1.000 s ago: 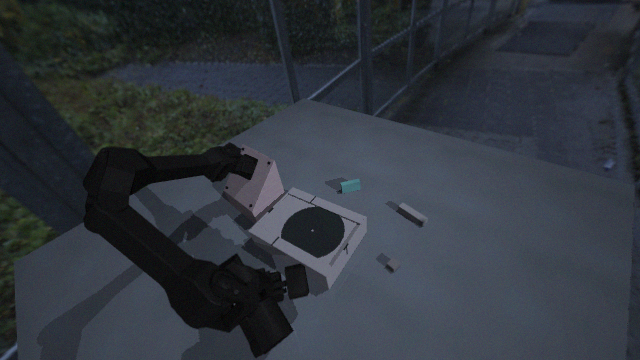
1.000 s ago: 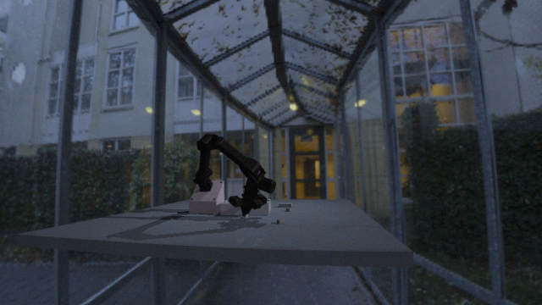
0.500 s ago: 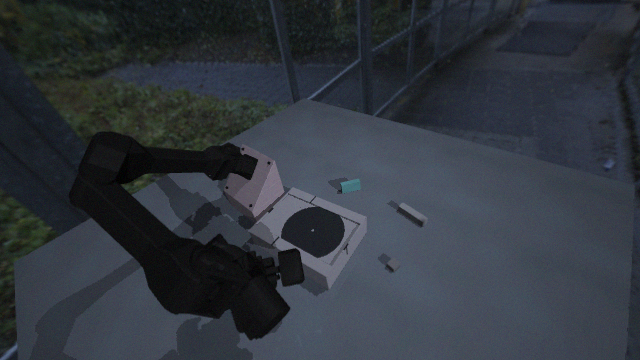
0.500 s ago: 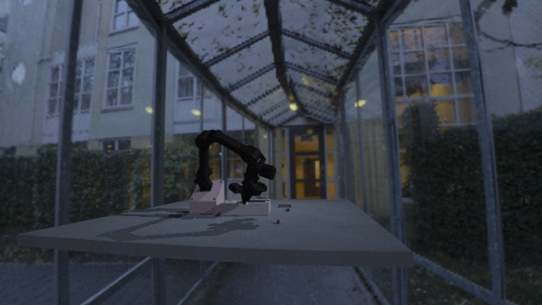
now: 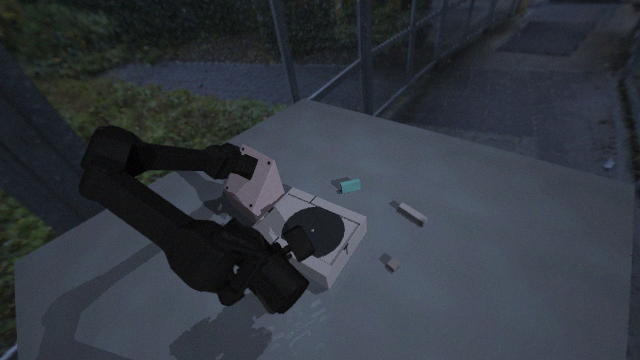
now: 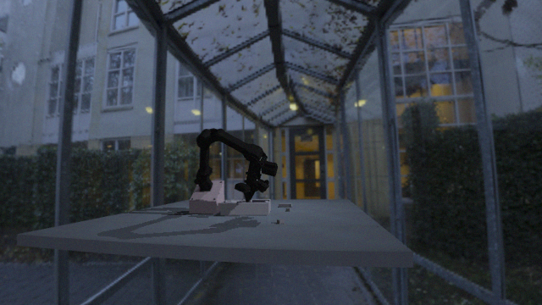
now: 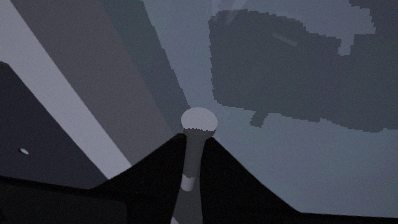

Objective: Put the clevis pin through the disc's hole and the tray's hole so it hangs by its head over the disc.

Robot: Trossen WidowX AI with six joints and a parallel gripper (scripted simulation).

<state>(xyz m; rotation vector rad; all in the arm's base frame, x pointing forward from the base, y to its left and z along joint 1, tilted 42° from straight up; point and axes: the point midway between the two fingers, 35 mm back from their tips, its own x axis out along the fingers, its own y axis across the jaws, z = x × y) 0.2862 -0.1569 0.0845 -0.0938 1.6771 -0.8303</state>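
Right now my gripper tip is 1 cm past the dark aluminium disc, 14 cm to the right of it and 2 cm above it. From my gripper tip the other things lie so: teal block 5 cm behind, 36 cm to the left, 5 cm below; then steel clevis pin 1 cm behind; then rimmed steel tray 4 cm behind, 14 cm to the left, 3 cm below.
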